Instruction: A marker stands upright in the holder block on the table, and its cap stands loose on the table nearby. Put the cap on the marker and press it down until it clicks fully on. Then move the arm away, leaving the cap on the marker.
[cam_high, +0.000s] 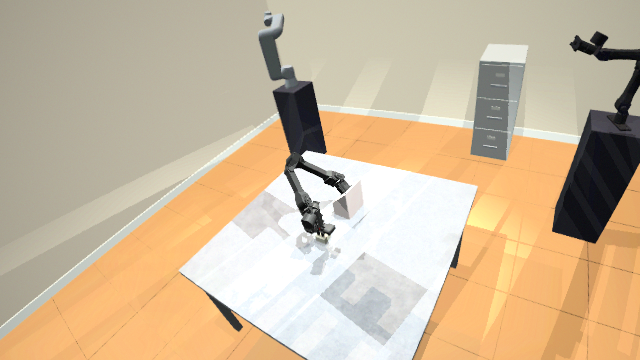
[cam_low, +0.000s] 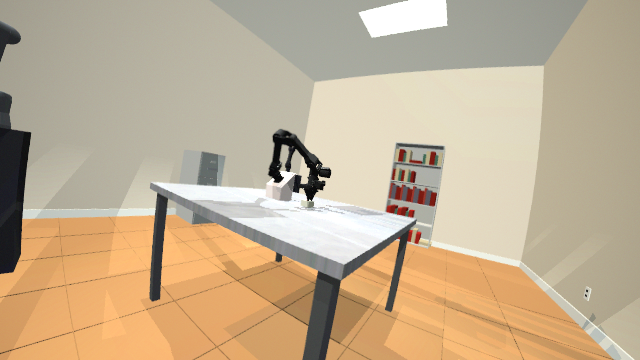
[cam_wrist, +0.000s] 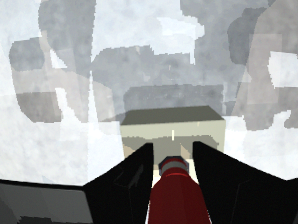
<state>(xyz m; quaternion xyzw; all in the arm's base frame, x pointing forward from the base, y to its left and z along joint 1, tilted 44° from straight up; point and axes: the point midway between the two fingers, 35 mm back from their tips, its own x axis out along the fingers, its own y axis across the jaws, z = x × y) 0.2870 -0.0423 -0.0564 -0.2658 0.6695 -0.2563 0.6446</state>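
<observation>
My gripper tip is now 50 mm below the red marker cap and 10 mm past it. From my gripper tip the other things lie so: holder block: 20 mm below, 10 mm behind.
</observation>
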